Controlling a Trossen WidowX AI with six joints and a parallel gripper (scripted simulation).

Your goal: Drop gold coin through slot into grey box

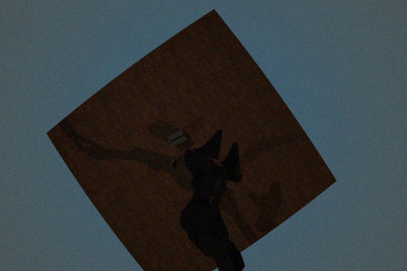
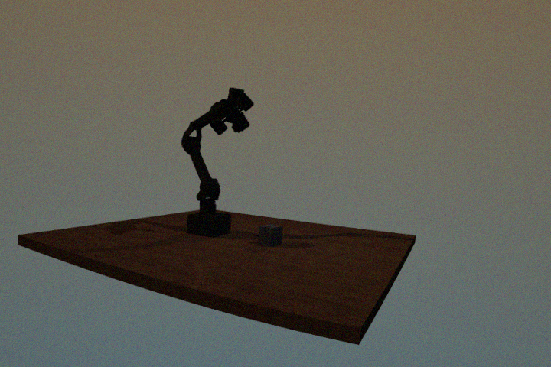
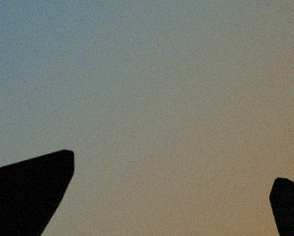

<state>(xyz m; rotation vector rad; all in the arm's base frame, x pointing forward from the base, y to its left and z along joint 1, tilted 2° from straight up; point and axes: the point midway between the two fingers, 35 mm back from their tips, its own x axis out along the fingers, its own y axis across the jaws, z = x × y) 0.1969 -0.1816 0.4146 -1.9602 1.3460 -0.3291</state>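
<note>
The gold coin lies 4 cm ahead of my gripper tip, 28 cm to the left of it and 47 cm below it.
</note>
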